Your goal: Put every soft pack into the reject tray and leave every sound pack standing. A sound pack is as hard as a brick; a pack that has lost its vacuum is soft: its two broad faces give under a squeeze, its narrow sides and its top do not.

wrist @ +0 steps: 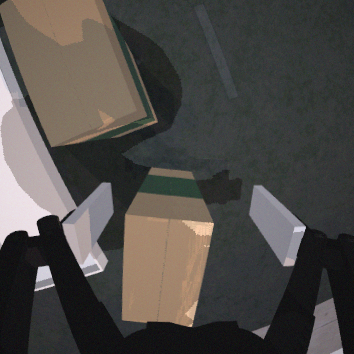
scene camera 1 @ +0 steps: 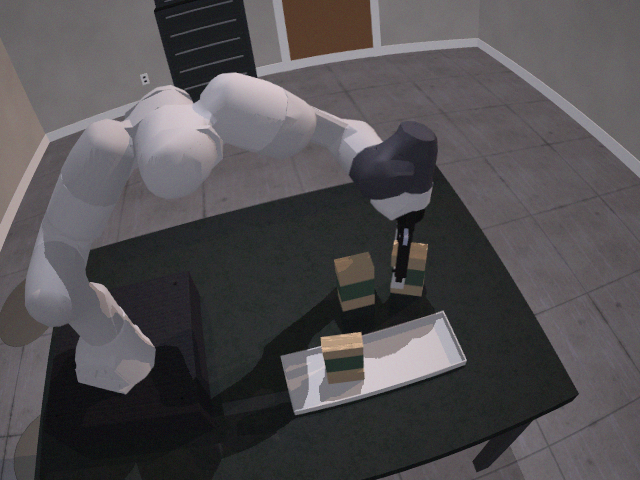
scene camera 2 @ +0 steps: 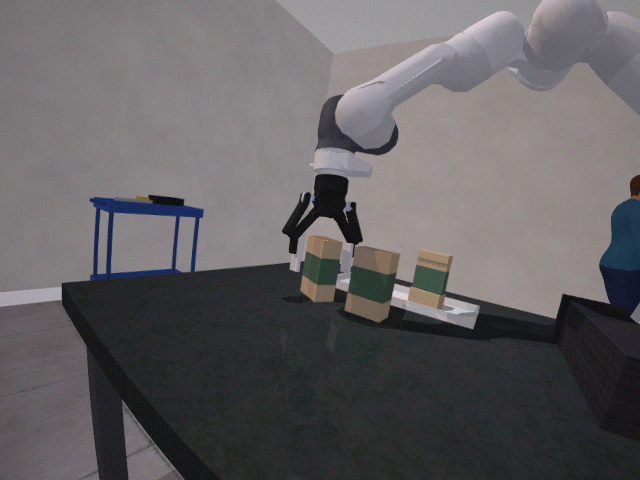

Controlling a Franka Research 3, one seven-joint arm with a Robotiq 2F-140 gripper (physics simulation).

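A tan pack with a green band point(scene camera 1: 415, 280) point(scene camera 2: 320, 270) point(wrist: 162, 270) stands upright on the table. My gripper point(scene camera 1: 399, 279) point(scene camera 2: 321, 259) point(wrist: 181, 198) is open around it, pointing down, with one finger beside each broad face. In the wrist view, gaps show on both sides, the wider on the right. A second pack point(scene camera 1: 355, 288) point(scene camera 2: 371, 284) point(wrist: 75, 75) stands upright close by. A third pack point(scene camera 1: 343, 363) point(scene camera 2: 430, 279) stands upright inside the white reject tray point(scene camera 1: 403, 361) point(scene camera 2: 467, 316) point(wrist: 25, 170). The packs look alike; softness cannot be seen.
The dark table point(scene camera 1: 248, 258) point(scene camera 2: 310, 387) has its far right edge beyond the gripper. A dark block point(scene camera 1: 155, 320) point(scene camera 2: 594, 351) stands by the arm's base. A blue cart point(scene camera 2: 155, 207) stands off the table at left, and a person point(scene camera 2: 625, 242) at right.
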